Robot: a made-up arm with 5 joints.
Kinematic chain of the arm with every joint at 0, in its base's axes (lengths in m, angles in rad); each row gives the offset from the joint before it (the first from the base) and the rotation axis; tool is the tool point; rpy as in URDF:
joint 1: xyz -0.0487 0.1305 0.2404 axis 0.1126 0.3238 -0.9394
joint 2: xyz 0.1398 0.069 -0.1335 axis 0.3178 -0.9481 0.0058
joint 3: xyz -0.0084 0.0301 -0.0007 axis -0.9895 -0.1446 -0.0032
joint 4: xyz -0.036 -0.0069 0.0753 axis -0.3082 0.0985 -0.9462
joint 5: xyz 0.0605 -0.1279 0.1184 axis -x
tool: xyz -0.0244 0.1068 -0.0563 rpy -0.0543 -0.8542 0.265
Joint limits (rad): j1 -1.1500..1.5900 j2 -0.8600..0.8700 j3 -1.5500..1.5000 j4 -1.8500..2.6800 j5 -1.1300..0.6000
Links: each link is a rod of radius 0.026 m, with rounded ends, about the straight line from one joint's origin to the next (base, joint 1, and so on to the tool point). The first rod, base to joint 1, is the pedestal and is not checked.
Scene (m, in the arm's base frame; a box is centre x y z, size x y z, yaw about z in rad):
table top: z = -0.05
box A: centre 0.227 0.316 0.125 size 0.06 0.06 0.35 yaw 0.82
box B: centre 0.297 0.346 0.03 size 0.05 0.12 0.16 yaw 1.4
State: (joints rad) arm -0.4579 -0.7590 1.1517 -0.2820 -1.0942
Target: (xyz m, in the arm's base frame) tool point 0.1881 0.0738 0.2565
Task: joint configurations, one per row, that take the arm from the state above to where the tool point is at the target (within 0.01 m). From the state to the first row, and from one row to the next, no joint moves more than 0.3 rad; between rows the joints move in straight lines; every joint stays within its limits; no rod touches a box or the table.
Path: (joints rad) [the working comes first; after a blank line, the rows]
Joints at the target: 0.7055 -0.4005 -0.0209 -0.3373 -0.6778
Straight joint move there: touches box A.

1: -0.3659 -0.5165 0.9518 -0.2813 -0.9188
2: -0.2739 -0.2739 0.7519 -0.2807 -0.7433
3: -0.1818 -0.0314 0.5520 -0.2800 -0.5679
4: -0.0898 0.2112 0.3522 -0.2793 -0.3925
5: 0.0022 0.4537 0.1523 -0.2787 -0.2171
6: 0.2366 0.1690 0.0945 -0.2982 -0.3706
7: 0.4710 -0.1158 0.0368 -0.3177 -0.5242
8: 0.7055 -0.4005 -0.0209 -0.3373 -0.6778

